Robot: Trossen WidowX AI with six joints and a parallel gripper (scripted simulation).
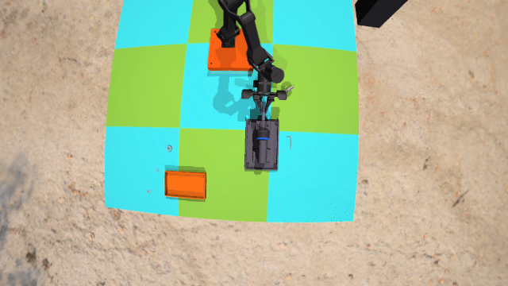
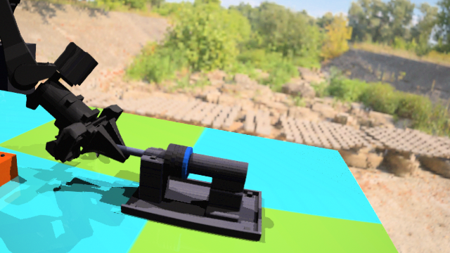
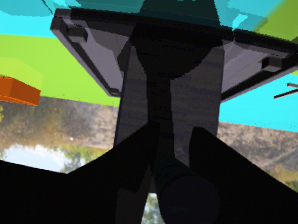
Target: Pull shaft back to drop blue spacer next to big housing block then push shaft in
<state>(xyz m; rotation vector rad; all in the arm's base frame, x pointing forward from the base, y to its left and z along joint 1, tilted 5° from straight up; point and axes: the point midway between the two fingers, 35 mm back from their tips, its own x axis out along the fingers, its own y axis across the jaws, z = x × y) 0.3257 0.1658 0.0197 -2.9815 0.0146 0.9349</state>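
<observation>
Right now the shaft is 60 mm ahead of my gripper tip and 20 mm above it. From my gripper tip the other things lie so: blue spacer: 110 mm ahead, 20 mm above; then black spacer: 100 mm ahead, 20 mm above; then nut: 440 mm to the right, 160 mm ahead, 60 mm below.
</observation>
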